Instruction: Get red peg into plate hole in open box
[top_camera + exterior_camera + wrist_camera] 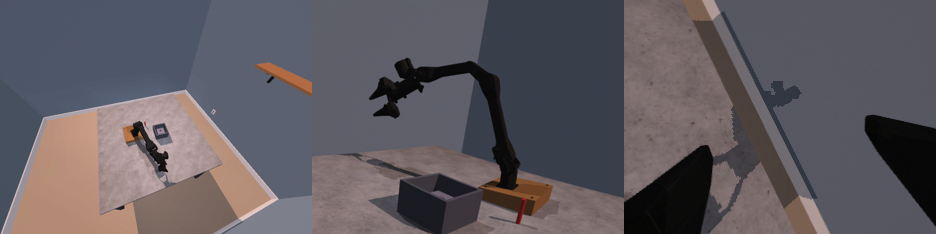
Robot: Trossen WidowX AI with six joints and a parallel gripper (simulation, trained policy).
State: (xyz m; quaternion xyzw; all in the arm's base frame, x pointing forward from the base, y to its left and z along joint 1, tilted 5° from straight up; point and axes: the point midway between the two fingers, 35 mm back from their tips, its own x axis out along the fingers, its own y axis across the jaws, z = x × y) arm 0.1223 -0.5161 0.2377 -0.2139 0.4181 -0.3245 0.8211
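Now: the red peg 67 cm to the left of my gripper tip, 18 cm below it and 3 cm ahead of it. Also, from my gripper tip: pale plate (47 cm to the left, 18 cm below, 17 cm ahead); grey box (47 cm to the left, 20 cm below, 17 cm ahead).
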